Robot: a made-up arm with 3 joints. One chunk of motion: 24 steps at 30 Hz.
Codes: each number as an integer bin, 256 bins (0 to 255) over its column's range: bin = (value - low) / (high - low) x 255, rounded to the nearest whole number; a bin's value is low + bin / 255 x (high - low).
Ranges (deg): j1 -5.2..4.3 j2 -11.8..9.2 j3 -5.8..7
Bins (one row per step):
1: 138 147 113
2: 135 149 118
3: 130 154 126
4: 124 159 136
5: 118 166 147
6: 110 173 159
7: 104 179 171
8: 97 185 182
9: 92 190 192
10: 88 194 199
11: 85 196 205
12: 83 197 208
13: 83 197 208
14: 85 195 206
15: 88 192 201
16: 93 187 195
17: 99 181 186
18: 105 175 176
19: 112 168 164
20: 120 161 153
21: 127 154 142
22: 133 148 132
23: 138 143 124
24: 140 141 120
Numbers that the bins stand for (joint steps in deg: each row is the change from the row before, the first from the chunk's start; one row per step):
1: -0.059 0.306 -0.128
2: -0.171 0.471 0.123
3: -0.357 0.882 0.525
4: -0.580 1.294 1.027
5: -0.804 1.871 1.579
6: -1.102 2.447 2.181
7: -1.325 2.941 2.784
8: -1.586 3.435 3.336
9: -1.773 3.847 3.838
10: -1.922 4.176 4.189
11: -2.033 4.341 4.490
12: -2.108 4.424 4.641
13: -2.108 4.424 4.641
14: -2.033 4.259 4.540
15: -1.922 4.012 4.289
16: -1.735 3.600 3.988
17: -1.512 3.106 3.536
18: -1.288 2.612 3.035
19: -1.027 2.035 2.432
20: -0.729 1.459 1.880
21: -0.469 0.882 1.328
22: -0.245 0.388 0.826
23: -0.059 -0.024 0.424
24: 0.016 -0.188 0.224

